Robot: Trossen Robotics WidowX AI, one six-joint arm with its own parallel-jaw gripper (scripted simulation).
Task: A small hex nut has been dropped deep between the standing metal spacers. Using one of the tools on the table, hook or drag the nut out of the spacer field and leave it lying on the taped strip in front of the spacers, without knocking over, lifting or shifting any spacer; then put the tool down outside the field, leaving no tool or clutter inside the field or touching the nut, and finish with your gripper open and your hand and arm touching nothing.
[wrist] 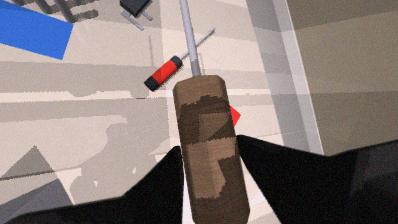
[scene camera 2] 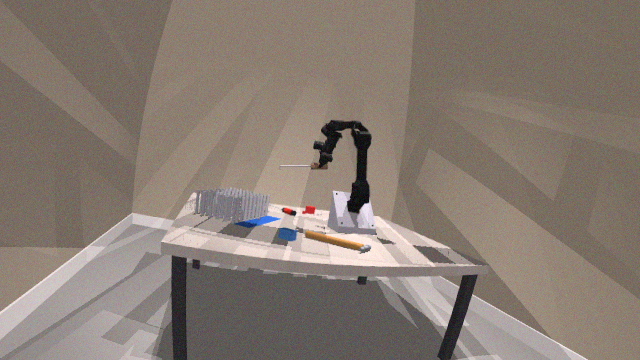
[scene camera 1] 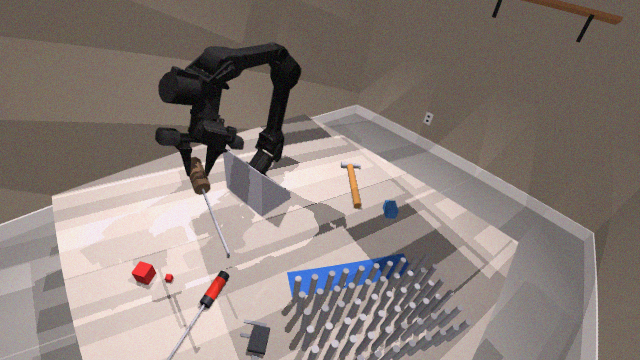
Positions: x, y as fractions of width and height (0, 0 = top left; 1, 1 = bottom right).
Scene:
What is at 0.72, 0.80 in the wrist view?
My gripper.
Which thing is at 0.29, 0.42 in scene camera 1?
My gripper.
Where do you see a hook tool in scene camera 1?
At 0.31, 0.49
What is my gripper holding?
A hook tool.

